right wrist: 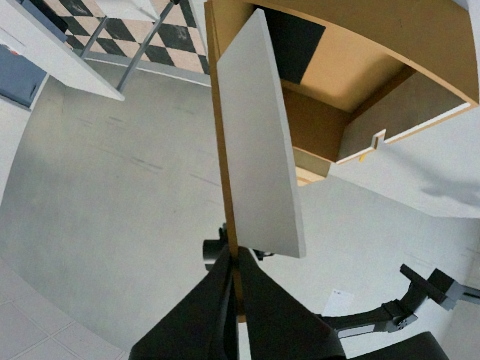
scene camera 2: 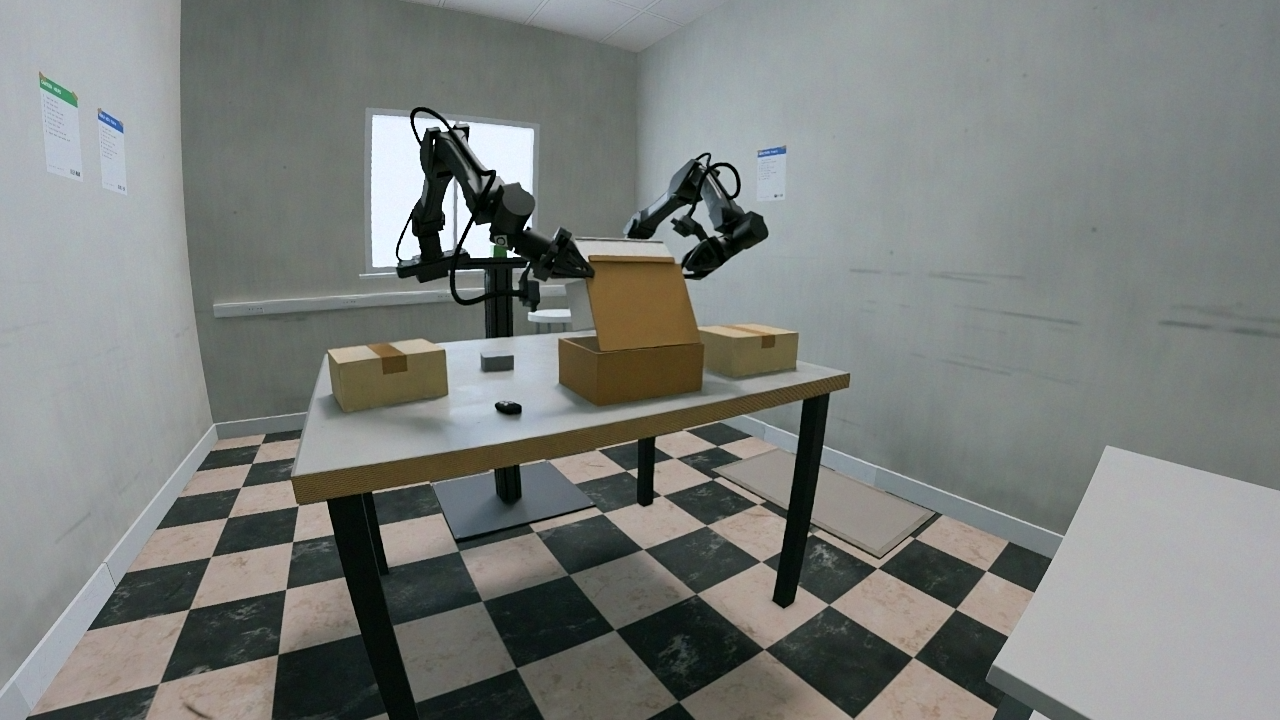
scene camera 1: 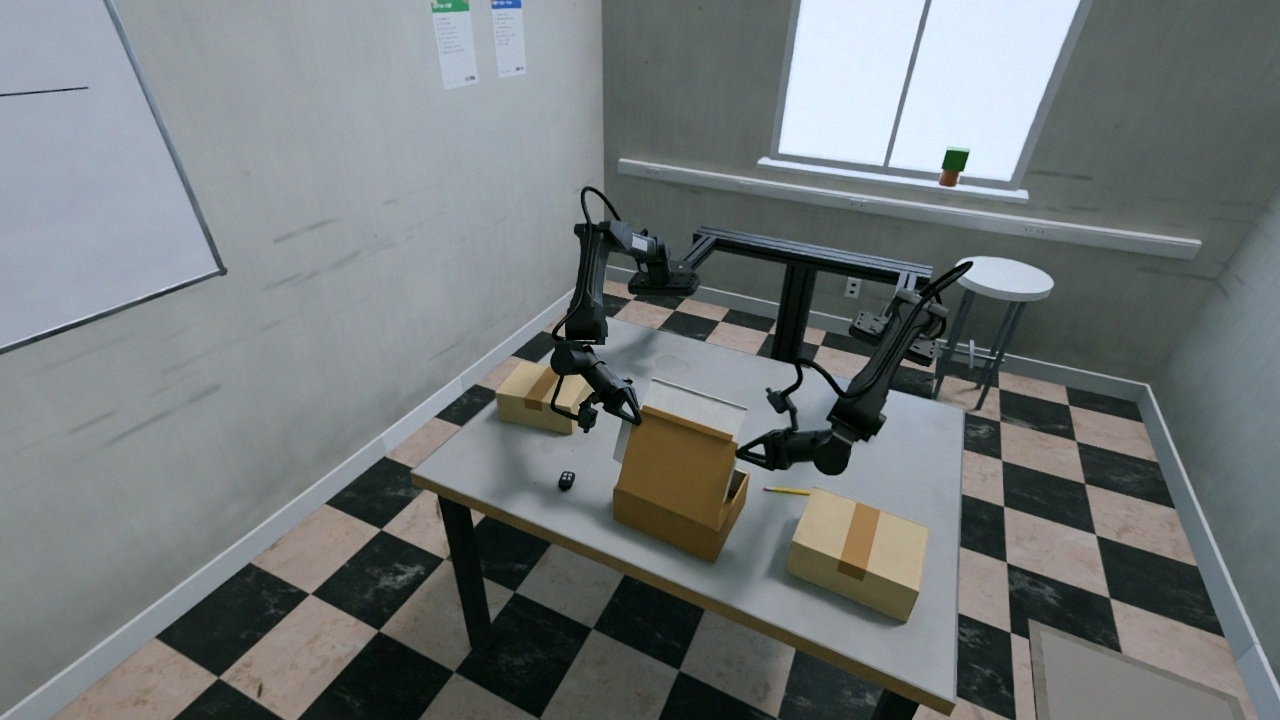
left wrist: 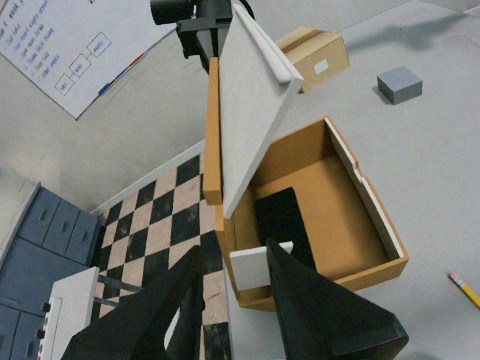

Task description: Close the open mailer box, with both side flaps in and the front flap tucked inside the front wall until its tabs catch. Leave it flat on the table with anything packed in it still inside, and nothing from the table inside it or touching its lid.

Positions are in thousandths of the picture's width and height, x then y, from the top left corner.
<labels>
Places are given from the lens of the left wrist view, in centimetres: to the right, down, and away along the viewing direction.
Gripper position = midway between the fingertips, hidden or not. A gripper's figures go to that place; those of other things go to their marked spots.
my left gripper (left wrist: 486, 696): 0, 4, 11
my right gripper (left wrist: 457, 251): -3, -11, 26
grey block (left wrist: 832, 238): 32, -19, 36
</labels>
